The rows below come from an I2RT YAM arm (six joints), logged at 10 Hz.
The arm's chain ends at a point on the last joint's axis. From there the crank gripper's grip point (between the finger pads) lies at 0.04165 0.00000 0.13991 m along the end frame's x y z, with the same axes.
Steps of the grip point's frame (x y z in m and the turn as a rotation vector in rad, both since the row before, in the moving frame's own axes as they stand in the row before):
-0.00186 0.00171 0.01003 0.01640 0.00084 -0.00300
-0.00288 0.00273 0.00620 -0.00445 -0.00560 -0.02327
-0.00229 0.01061 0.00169 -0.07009 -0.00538 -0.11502
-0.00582 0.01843 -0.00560 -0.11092 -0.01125 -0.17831
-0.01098 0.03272 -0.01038 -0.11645 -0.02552 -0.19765
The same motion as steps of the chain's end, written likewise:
-0.00197 0.00413 0.01008 0.01640 0.00084 -0.00300
-0.00209 0.00307 0.00597 -0.00445 -0.00560 -0.02327
-0.00183 0.00556 0.00164 -0.07009 -0.00538 -0.11502
-0.00497 0.01023 -0.00561 -0.11092 -0.01125 -0.17831
-0.00822 0.02432 -0.01092 -0.11645 -0.02552 -0.19765

